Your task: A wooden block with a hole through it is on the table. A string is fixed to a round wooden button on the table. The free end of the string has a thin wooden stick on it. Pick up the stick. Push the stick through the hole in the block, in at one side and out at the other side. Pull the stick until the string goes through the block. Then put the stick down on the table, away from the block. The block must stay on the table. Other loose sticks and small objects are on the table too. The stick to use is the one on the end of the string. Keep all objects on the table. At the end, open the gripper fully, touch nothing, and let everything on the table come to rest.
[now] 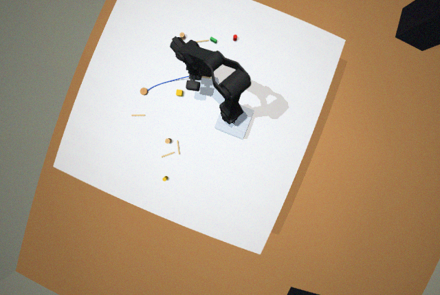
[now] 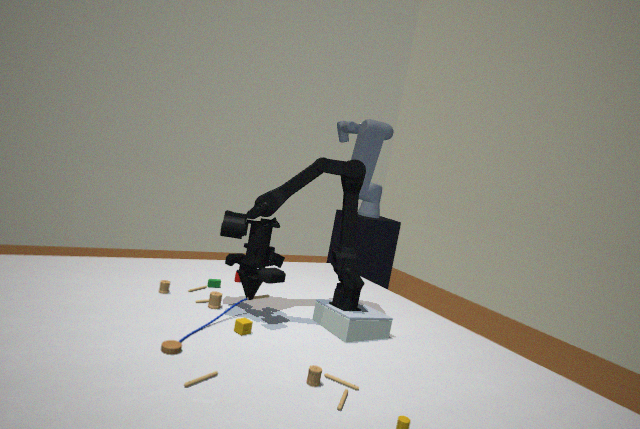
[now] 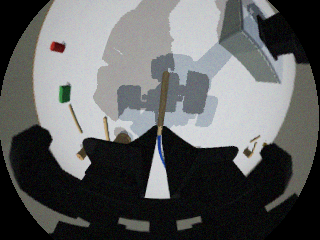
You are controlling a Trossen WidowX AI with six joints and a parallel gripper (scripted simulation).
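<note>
Right now my gripper tip is 7 cm short of the tan wooden block, 6 cm to the left of it and 2 cm above it. The rest, counted from my gripper tip: yellow cube: 11 cm to the left, 7 cm ahead, 3 cm below; thin wooden stick: 2 cm behind; green piece: 22 cm to the right, 3 cm below.
</note>
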